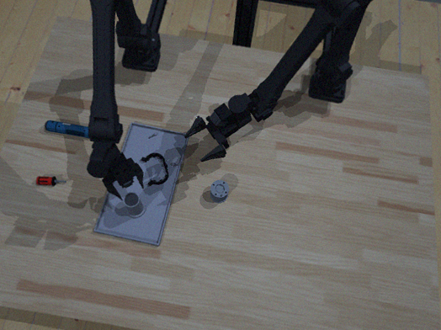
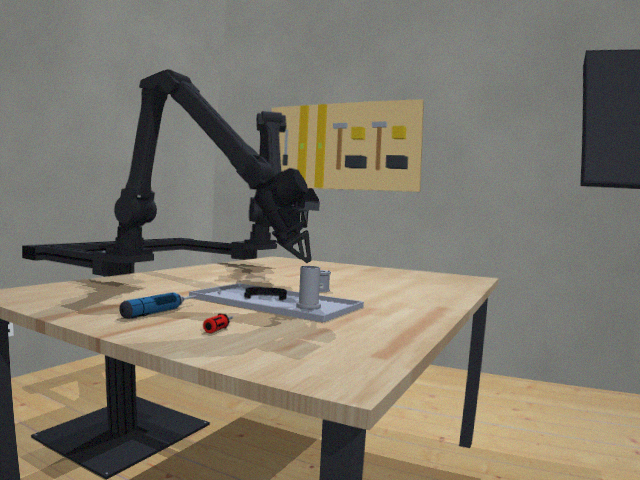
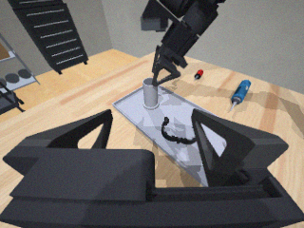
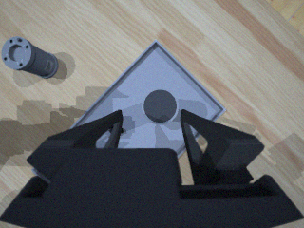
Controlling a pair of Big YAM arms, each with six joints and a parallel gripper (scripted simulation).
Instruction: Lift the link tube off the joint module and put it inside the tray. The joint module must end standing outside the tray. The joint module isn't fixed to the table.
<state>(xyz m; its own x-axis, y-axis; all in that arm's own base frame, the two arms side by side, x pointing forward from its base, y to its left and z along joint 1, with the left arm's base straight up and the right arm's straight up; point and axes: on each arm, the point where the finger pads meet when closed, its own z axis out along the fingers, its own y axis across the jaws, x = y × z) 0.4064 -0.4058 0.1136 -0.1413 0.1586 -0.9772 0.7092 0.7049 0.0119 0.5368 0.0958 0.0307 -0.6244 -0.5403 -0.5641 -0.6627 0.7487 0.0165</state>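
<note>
Right now the grey link tube is 7 cm below my right hand and 2 cm ahead of it. Also, from my right hand: tray 12 cm below, 9 cm behind, 1 cm to the left; then small thin piece 27 cm behind, 12 cm below; then joint module 27 cm to the left, 10 cm below, 8 cm behind.
</note>
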